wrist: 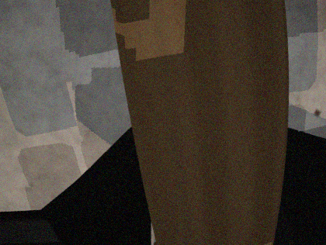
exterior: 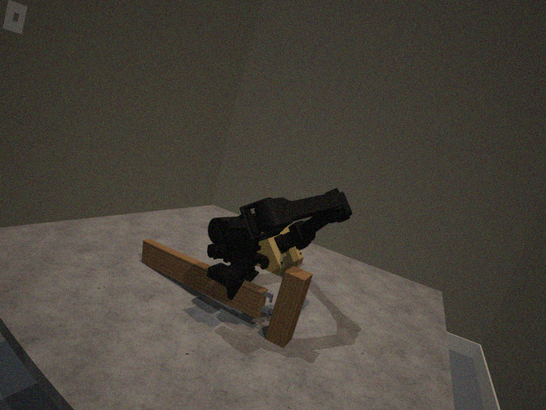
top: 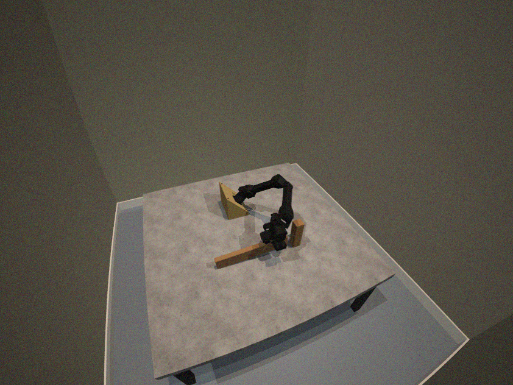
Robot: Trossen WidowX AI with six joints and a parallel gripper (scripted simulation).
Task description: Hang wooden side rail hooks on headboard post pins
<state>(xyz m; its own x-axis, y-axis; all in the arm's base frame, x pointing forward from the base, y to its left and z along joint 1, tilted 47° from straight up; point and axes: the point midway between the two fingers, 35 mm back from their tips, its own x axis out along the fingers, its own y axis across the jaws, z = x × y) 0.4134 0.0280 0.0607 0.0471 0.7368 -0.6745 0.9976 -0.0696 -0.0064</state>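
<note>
Now: the headboard post 10 mm ahead of my gripper tip, 140 mm to the left of it and 40 mm above it.
</note>
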